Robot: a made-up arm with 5 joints. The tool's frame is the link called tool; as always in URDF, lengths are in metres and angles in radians. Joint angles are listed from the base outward.
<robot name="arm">
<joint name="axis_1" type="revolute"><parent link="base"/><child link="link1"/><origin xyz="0 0 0.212" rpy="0 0 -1.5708"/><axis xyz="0 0 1"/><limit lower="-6.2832" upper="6.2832"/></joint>
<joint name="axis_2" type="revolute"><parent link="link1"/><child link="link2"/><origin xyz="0 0 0" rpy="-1.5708 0 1.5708"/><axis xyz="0 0 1"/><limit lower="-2.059" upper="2.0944"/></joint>
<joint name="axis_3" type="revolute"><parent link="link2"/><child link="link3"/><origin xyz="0.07 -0.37 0" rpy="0 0 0"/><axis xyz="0 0 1"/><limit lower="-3.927" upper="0.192"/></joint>
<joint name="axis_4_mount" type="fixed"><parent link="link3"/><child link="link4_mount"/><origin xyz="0.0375 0.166 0" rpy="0 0 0"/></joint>
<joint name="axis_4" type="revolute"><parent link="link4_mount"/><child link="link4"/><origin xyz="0.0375 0.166 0" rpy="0 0 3.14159"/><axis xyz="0 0 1"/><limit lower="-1.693" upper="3.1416"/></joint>
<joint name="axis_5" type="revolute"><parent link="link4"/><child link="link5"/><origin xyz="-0.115 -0.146 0" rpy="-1.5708 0 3.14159"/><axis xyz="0 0 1"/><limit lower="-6.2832" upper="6.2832"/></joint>
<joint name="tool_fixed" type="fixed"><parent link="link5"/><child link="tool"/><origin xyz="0 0 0" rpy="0 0 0"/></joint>
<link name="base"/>
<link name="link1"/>
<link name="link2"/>
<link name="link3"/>
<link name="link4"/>
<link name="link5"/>
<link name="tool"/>
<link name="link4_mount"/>
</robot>
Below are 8 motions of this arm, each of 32 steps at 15 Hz.
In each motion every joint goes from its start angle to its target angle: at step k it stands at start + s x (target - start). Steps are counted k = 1, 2, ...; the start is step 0. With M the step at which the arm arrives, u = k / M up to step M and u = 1 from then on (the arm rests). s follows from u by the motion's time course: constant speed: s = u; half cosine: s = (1 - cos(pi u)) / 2; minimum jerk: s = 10 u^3 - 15 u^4 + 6 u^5.
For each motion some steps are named. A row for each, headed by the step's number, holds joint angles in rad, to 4 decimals.
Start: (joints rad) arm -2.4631 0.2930 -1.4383 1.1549 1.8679
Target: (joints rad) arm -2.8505 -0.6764 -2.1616 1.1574 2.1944
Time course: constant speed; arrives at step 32
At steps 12, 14, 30, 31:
12: -2.6084 -0.0705 -1.7095 1.1558 1.9903
14: -2.6326 -0.1311 -1.7547 1.1560 2.0107
30: -2.8263 -0.6158 -2.1164 1.1572 2.1740
31: -2.8384 -0.6461 -2.1390 1.1573 2.1842

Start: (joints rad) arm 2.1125 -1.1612 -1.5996 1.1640 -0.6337
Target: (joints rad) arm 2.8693 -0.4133 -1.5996 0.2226 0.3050
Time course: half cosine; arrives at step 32
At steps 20, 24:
20: 2.6357 -0.6441 -1.5996 0.5132 0.0153
24: 2.7585 -0.5228 -1.5996 0.3605 0.1675

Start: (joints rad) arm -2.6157 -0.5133 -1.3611 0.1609 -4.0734
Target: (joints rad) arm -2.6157 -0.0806 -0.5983 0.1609 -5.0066
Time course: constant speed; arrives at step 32
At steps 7, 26, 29, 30, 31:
7: -2.6157 -0.4186 -1.1942 0.1609 -4.2775
26: -2.6157 -0.1617 -0.7413 0.1609 -4.8316
29: -2.6157 -0.1212 -0.6698 0.1609 -4.9191
30: -2.6157 -0.1076 -0.6460 0.1609 -4.9483
31: -2.6157 -0.0941 -0.6221 0.1609 -4.9774

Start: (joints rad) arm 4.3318 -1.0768 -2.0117 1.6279 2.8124
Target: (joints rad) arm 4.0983 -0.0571 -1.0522 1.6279 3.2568
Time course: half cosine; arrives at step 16
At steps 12, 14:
12: 4.1325 -0.2064 -1.1927 1.6279 3.1917
14: 4.1072 -0.0959 -1.0887 1.6279 3.2399

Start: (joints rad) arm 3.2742 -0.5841 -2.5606 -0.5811 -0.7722
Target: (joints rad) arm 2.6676 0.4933 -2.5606 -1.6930 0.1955
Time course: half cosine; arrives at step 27
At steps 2, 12, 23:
2: 3.2660 -0.5696 -2.5606 -0.5961 -0.7592
12: 3.0236 -0.1389 -2.5606 -1.0405 -0.3724
23: 2.6999 0.4360 -2.5606 -1.6339 0.1440

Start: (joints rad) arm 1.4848 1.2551 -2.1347 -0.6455 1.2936
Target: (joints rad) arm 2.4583 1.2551 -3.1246 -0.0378 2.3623
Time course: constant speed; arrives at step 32
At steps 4, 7, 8, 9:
4: 1.6065 1.2551 -2.2584 -0.5695 1.4272
7: 1.6978 1.2551 -2.3512 -0.5126 1.5274
8: 1.7282 1.2551 -2.3822 -0.4936 1.5608
9: 1.7586 1.2551 -2.4131 -0.4746 1.5942

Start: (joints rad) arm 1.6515 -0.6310 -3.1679 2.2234 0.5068
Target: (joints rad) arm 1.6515 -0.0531 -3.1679 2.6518 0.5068
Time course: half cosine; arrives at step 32
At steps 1, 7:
1: 1.6515 -0.6296 -3.1679 2.2244 0.5068
7: 1.6515 -0.5654 -3.1679 2.2720 0.5068

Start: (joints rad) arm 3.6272 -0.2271 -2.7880 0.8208 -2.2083
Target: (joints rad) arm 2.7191 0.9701 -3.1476 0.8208 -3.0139
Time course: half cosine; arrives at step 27
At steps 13, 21, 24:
13: 3.1996 0.3367 -2.9573 0.8208 -2.5877
21: 2.8253 0.8301 -3.1055 0.8208 -2.9197
24: 2.7465 0.9340 -3.1368 0.8208 -2.9896

